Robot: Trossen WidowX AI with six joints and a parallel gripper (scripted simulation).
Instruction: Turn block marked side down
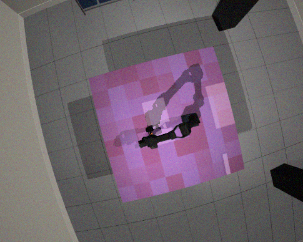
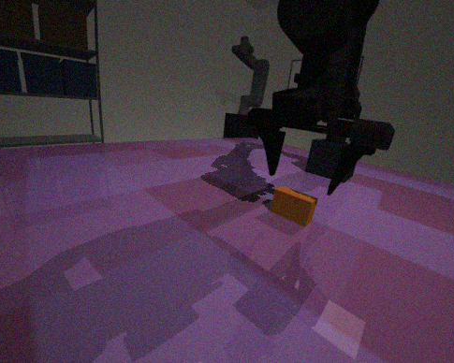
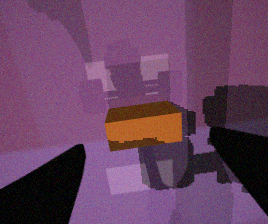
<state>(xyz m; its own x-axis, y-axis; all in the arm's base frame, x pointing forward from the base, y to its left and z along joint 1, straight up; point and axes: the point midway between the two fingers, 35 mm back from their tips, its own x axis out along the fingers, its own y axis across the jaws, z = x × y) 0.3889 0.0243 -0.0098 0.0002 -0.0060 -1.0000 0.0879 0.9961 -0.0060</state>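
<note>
Right now the orange block is 1 cm behind my gripper tip and 4 cm below it.
</note>
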